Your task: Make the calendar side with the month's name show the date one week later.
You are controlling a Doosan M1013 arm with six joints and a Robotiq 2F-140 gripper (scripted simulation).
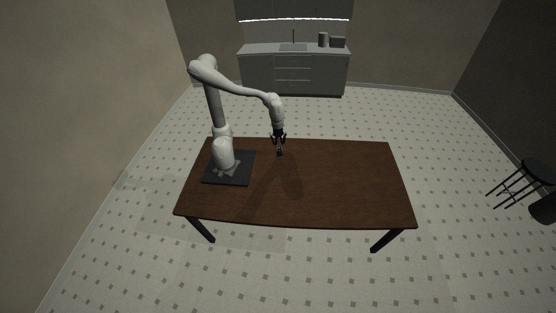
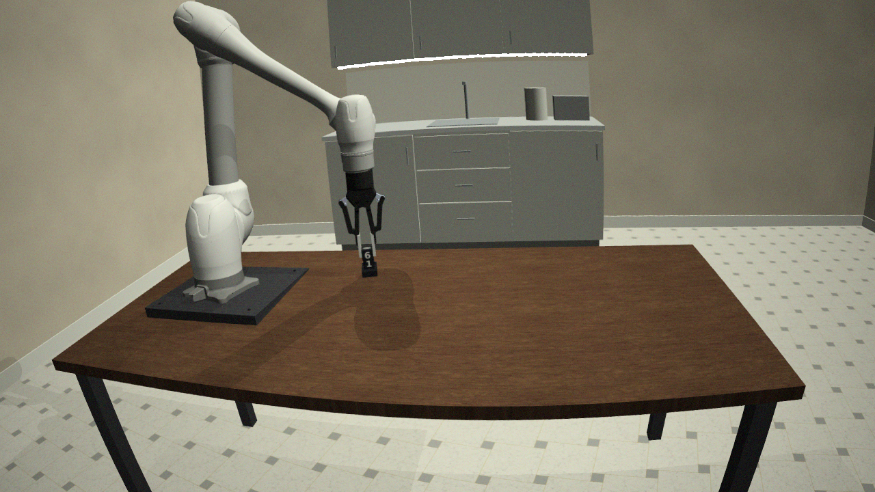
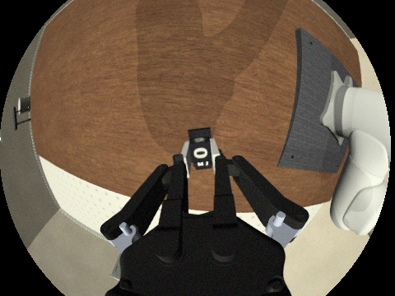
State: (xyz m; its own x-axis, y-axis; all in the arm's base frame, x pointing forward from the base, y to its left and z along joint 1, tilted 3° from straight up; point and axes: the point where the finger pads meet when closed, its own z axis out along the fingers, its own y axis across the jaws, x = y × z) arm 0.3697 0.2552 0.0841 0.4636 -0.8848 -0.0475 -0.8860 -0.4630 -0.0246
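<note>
The dark tray lies 80 mm below my hand, 20 mm to the left of it and 10 mm behind it.
</note>
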